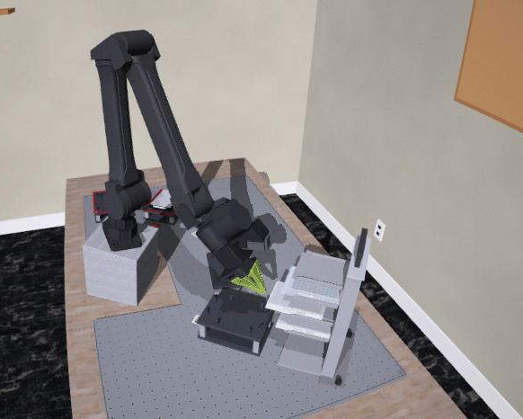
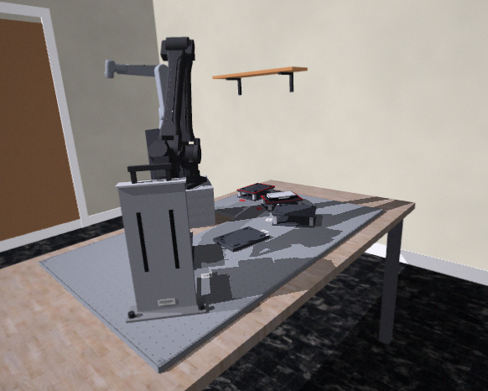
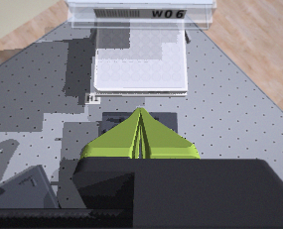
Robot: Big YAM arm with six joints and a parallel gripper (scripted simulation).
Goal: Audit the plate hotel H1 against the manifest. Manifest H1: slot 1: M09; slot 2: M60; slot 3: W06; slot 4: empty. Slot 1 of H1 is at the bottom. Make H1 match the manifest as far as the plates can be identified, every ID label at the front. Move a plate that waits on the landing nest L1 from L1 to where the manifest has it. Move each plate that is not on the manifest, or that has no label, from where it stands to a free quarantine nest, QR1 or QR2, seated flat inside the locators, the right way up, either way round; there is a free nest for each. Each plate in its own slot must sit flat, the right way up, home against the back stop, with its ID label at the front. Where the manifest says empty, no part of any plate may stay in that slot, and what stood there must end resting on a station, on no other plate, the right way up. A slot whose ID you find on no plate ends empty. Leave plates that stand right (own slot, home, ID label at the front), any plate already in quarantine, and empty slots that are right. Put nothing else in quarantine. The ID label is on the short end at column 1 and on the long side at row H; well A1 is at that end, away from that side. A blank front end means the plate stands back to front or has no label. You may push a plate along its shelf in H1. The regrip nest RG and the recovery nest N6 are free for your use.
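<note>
Now: the clear plate 8 cm ahead of my hand, 9 cm to the right of it and 5 cm above it. From my hand the other things lie so: hotel back panel 13 cm ahead, 15 cm to the right, 1 cm below; h1 tag 12 cm ahead, 2 cm to the left, 16 cm below.
</note>
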